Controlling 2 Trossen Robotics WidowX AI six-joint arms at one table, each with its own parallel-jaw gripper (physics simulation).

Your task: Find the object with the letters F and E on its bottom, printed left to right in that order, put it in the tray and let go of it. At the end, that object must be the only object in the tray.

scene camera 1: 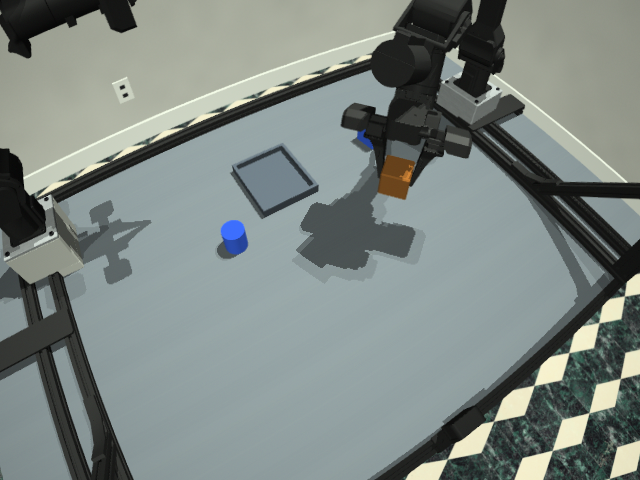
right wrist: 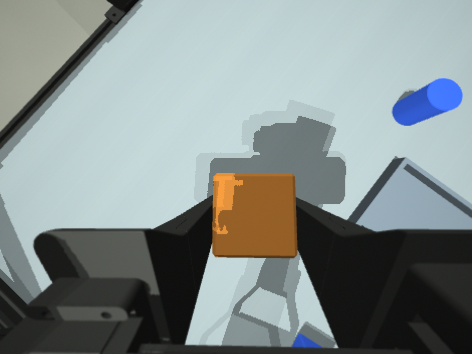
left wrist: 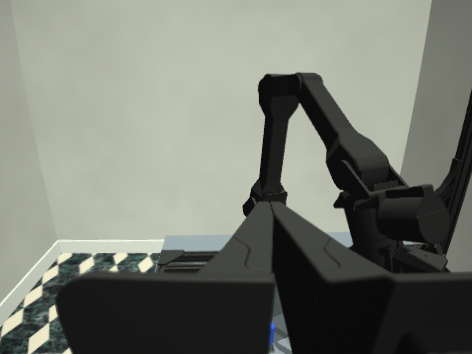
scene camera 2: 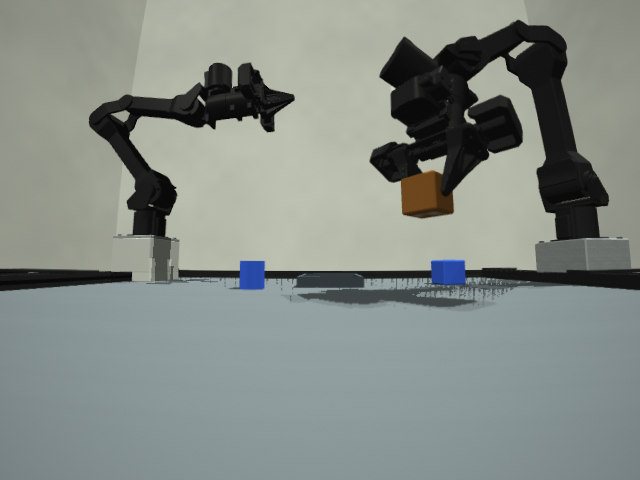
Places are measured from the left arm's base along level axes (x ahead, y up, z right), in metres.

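Pixels of known places: left gripper, fingertip midpoint: (left wrist: pixel 267 212) (scene camera 2: pixel 294 97); right gripper, fingertip midpoint: (scene camera 1: pixel 395 181) (right wrist: pixel 251 201) (scene camera 2: pixel 424 198); left arm's base at its link origin: (scene camera 1: pixel 27 226) (scene camera 2: pixel 148 237); right arm's base at its link origin: (scene camera 1: pixel 472 85) (scene camera 2: pixel 578 241).
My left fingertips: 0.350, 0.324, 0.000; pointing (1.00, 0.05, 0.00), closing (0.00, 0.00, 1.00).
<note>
Ahead of a thing's pixels: the offset from my left fingertips to its top centre, as dx, dy, dz. Level surfaces: height alone.
An orange cube @(+0.213, -0.281, +0.226) (scene camera 1: pixel 395 177) (scene camera 2: pixel 423 195) (right wrist: pixel 254 215) is held in the air between the fingers of my right gripper (right wrist: pixel 251 201), which is shut on it. Its bottom is seen very obliquely in scene camera 2 and no letters can be read. A blue cylinder @(-0.034, -0.380, +0.141) (scene camera 1: pixel 234 237) (scene camera 2: pixel 252 274) (right wrist: pixel 426 102) stands upright on the table. A blue cube @(+0.308, -0.379, +0.036) (scene camera 1: pixel 364 137) (scene camera 2: pixel 447 272) (right wrist: pixel 305 342) rests on the table, partly hidden by the right arm in scene camera 1. The grey tray @(+0.084, -0.406, +0.044) (scene camera 1: pixel 264 212) (scene camera 2: pixel 329 280) (right wrist: pixel 377 191) is empty. My left gripper (scene camera 2: pixel 293 97) (left wrist: pixel 267 212) is shut and empty, raised high.
The tray lies between the blue cylinder and the blue cube in scene camera 1. Black rails (scene camera 1: pixel 217 117) edge the table @(dy -0.423) (scene camera 1: pixel 310 361). The right arm leans over the table, and its shadow falls beside the tray.
</note>
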